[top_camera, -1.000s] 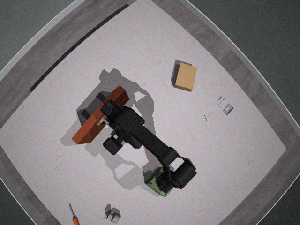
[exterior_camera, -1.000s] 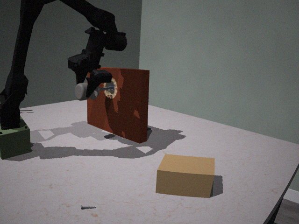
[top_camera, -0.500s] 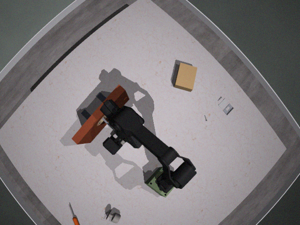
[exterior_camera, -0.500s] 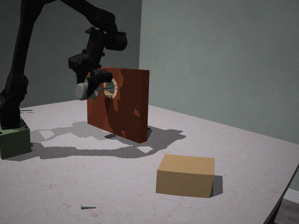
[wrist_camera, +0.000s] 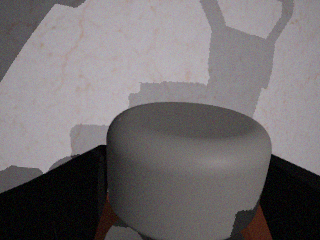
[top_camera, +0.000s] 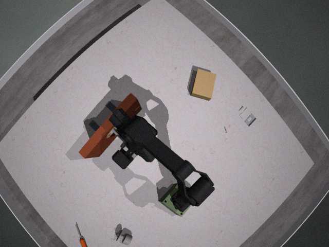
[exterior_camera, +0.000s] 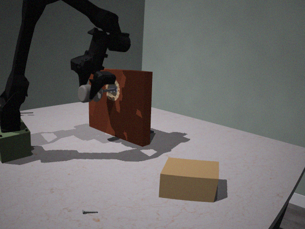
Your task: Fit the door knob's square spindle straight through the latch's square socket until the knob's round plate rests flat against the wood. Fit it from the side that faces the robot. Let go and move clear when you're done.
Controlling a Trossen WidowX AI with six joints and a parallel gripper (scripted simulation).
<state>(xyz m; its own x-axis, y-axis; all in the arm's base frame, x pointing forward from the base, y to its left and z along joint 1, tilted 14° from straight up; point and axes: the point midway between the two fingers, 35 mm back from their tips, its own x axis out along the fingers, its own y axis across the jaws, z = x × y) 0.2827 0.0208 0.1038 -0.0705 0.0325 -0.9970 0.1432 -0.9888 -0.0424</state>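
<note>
My hand is 130 mm short of the grey latch socket, 30 mm to the right of it and 30 mm above it. From my hand the other things lie so: orange screwdriver (180 mm behind, 550 mm to the left, 180 mm below); then red-brown wooden door panel (130 mm ahead, 30 mm to the left, 50 mm below); then tan box (30 mm ahead, 410 mm to the right, 160 mm below).
</note>
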